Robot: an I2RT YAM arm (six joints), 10 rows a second.
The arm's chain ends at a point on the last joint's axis. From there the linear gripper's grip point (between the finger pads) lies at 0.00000 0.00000 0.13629 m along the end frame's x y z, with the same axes.
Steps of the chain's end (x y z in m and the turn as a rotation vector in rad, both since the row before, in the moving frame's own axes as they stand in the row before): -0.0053, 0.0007, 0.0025, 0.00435, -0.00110, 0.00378; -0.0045, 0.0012, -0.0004, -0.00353, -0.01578, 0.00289; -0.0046, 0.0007, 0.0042, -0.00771, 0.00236, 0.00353; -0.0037, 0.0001, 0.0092, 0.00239, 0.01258, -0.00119; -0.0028, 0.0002, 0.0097, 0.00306, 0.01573, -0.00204; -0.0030, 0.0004, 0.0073, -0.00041, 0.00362, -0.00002; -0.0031, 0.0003, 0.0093, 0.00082, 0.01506, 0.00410; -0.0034, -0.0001, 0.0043, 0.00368, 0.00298, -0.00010; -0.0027, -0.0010, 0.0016, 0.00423, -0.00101, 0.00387; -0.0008, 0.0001, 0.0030, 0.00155, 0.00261, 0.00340
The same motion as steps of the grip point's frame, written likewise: -0.0054, 0.0001, 0.0025, 0.00435, -0.00110, 0.00378; -0.0067, 0.0017, -0.0004, -0.00353, -0.01578, 0.00289; -0.0043, 0.0018, 0.0042, -0.00771, 0.00236, 0.00353; -0.0020, -0.0002, 0.0092, 0.00239, 0.01258, -0.00119; -0.0007, -0.0002, 0.0097, 0.00306, 0.01573, -0.00204; -0.0025, 0.0005, 0.0073, -0.00041, 0.00362, -0.00002; -0.0010, 0.0002, 0.0093, 0.00082, 0.01506, 0.00410; -0.0030, -0.0006, 0.0043, 0.00368, 0.00298, -0.00010; -0.0028, -0.0016, 0.0016, 0.00423, -0.00101, 0.00387; -0.0004, -0.0001, 0.0030, 0.00155, 0.00261, 0.00340
